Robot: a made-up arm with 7 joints.
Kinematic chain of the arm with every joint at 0, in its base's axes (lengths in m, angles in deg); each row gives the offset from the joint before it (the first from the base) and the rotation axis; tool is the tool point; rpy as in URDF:
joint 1: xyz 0 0 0.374 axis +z
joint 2: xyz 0 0 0 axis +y
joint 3: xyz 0 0 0.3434 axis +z
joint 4: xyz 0.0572 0 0 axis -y
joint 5: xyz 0.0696 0 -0.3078 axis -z
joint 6: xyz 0 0 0 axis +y
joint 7: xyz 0.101 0 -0.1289 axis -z
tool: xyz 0 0 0 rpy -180 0 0
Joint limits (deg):
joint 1: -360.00..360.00
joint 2: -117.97..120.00
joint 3: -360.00..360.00
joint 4: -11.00..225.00
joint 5: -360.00..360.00
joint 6: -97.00..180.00
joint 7: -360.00..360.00
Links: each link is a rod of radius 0.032 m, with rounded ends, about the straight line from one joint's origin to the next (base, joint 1, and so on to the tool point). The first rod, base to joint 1, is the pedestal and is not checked.
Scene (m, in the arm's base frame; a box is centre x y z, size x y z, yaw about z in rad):
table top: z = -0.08
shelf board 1: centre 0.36 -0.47 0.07 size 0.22 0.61 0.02 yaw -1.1
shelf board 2: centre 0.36 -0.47 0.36 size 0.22 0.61 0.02 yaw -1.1
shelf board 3: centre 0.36 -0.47 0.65 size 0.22 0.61 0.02 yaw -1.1
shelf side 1: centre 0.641 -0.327 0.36 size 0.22 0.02 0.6 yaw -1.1
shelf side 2: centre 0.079 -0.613 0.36 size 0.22 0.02 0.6 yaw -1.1
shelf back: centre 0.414 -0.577 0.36 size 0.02 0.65 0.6 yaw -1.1
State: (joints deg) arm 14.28 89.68 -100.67 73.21 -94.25 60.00 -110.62
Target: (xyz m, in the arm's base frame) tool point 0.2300 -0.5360 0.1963
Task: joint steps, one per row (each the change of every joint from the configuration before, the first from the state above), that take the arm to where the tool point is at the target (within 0.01 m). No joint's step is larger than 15 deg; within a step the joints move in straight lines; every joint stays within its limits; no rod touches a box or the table.
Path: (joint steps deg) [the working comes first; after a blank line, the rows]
Joints at the target: -3.55 106.38 -75.47 76.14 -94.92 51.31 -110.62
Straight joint move there: touches shelf board 2.

1: 8.31 3.65 -0.69 -10.29 2.50 2.83 0.00
2: 8.31 3.64 -0.70 -10.28 2.50 2.83 0.00
3: 8.32 3.65 -0.69 -10.29 2.50 2.83 0.00
4: -5.64 -2.78 14.54 -2.58 -1.93 -7.64 0.00
5: -5.64 -2.78 14.55 -2.58 -1.92 -7.65 0.00
6: -5.64 -2.78 14.55 -2.58 -1.93 -7.65 0.00
7: -8.61 4.70 -5.46 13.84 -0.79 1.92 0.00
8: -8.62 4.70 -5.45 13.85 -0.80 1.92 0.00
9: -8.62 4.70 -5.45 13.84 -0.80 1.92 0.00

